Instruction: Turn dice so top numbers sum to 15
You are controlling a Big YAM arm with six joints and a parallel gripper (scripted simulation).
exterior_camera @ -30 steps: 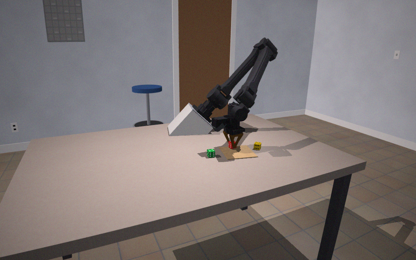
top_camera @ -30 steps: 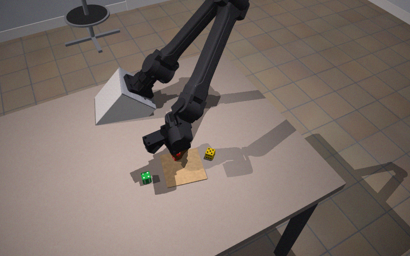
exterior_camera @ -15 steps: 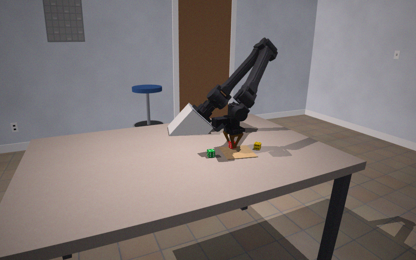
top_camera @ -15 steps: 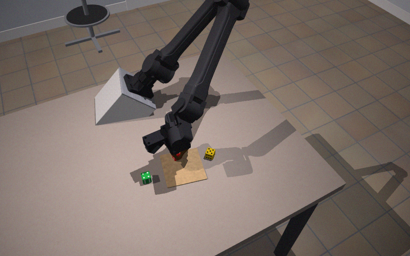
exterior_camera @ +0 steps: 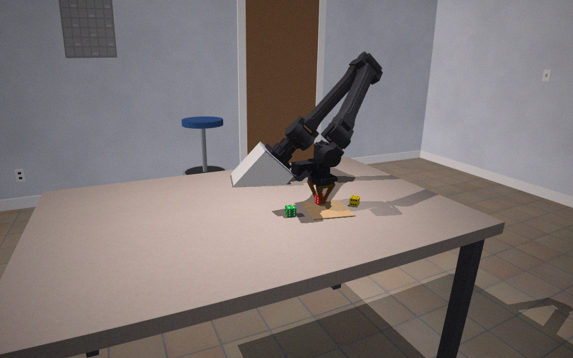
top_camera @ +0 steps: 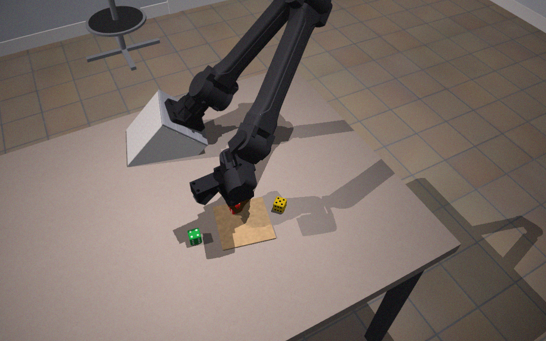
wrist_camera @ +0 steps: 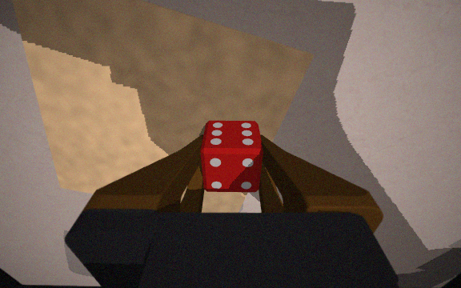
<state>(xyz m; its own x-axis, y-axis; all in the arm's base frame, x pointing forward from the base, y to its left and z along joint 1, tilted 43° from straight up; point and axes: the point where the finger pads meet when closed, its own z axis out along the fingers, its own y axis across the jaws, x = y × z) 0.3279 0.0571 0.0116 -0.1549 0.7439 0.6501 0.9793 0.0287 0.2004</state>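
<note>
Now: the red die right at my hand. From my hand the other things lie so: yellow die (12 cm to the left, 3 cm ahead); then tan mat (5 cm ahead, 2 cm below, 1 cm to the left); then green die (13 cm to the right, 5 cm ahead).
</note>
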